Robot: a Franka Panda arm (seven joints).
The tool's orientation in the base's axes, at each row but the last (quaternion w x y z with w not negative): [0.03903 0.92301 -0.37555 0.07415]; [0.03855 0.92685 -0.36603 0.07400]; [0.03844 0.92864 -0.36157 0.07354]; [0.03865 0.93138 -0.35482 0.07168]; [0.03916 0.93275 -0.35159 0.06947]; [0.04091 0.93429 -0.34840 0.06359]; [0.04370 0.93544 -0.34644 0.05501]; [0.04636 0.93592 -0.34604 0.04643]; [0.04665 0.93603 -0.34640 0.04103]
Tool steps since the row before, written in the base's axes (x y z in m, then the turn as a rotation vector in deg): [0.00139 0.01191 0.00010 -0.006 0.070 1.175]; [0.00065 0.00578 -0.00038 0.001 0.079 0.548]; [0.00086 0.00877 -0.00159 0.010 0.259 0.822]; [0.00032 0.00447 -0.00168 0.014 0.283 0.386]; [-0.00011 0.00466 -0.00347 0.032 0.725 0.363]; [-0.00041 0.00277 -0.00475 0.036 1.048 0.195]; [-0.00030 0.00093 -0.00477 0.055 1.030 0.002]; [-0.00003 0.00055 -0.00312 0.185 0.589 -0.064]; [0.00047 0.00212 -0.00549 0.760 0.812 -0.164]
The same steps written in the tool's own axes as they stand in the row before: [-0.00719 -0.00948 -0.00147 0.143 -0.027 -1.168]; [-0.00348 -0.00467 -0.00028 0.038 -0.049 -0.550]; [-0.00548 -0.00706 0.00057 -0.030 -0.182 -0.842]; [-0.00296 -0.00358 0.00114 -0.113 -0.212 -0.414]; [-0.00366 -0.00350 0.00285 -0.391 -0.556 -0.443]; [-0.00280 -0.00197 0.00432 -0.621 -0.807 -0.316]; [-0.00146 -0.00072 0.00459 -0.621 -0.815 -0.121]; [-0.00075 -0.00057 0.00303 -0.247 -0.570 0.004]; [-0.00161 -0.00223 0.00522 0.034 -1.119 0.103]
